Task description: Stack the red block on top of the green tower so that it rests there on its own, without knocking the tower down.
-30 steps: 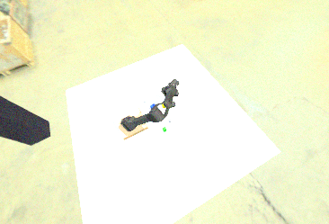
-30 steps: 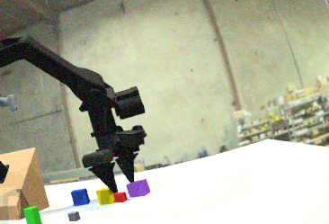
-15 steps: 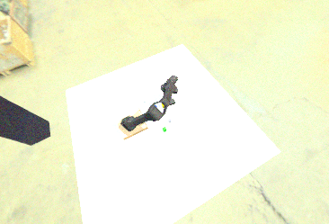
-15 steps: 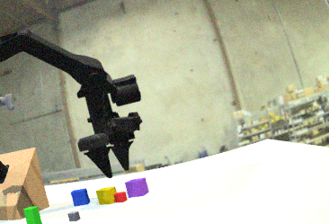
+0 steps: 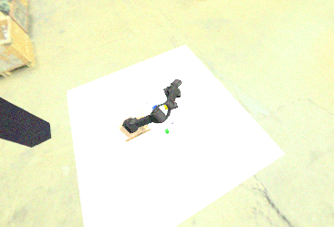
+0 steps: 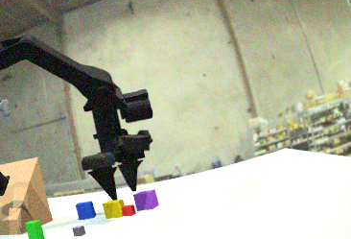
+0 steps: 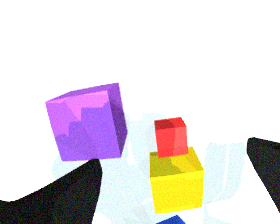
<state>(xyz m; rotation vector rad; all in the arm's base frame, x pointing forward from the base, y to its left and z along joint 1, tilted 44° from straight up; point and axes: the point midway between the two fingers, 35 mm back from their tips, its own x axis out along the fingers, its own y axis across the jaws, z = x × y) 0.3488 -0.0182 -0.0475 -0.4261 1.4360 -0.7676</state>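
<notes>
Right now the red block is 4 cm below my gripper tip. Also, from my gripper tip: blue block (12 cm behind, 3 cm to the left, 3 cm below); then purple block (3 cm ahead, 5 cm to the left, 3 cm below); then yellow block (4 cm behind, 1 cm to the left, 3 cm below).
</notes>
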